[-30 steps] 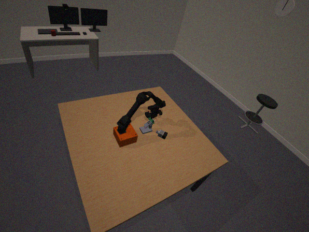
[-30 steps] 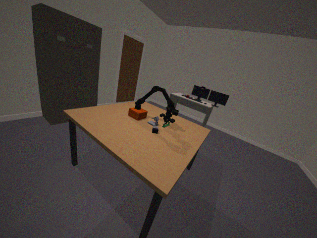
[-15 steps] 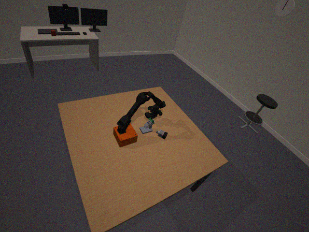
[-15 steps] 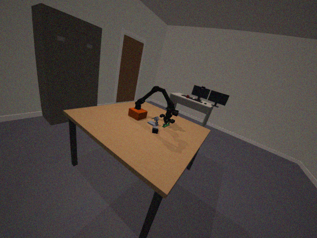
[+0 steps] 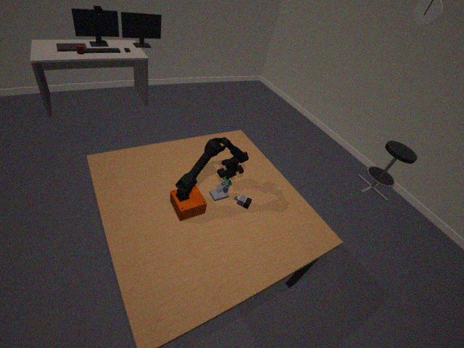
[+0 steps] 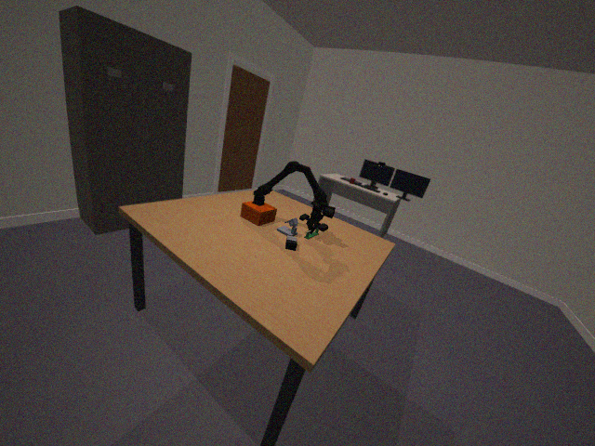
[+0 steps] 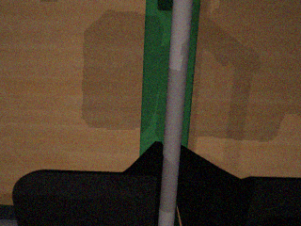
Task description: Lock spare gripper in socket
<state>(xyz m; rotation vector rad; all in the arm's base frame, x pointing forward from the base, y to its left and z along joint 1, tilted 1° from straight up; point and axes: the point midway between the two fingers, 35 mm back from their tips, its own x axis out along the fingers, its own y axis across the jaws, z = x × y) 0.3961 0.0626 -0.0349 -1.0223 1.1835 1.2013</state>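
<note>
My gripper tip is 20 mm to the right of the green holder. Round my gripper tip: spare gripper: 210 mm to the right, 30 mm behind; grey mount: 110 mm behind, 90 mm to the right, 30 mm above.
</note>
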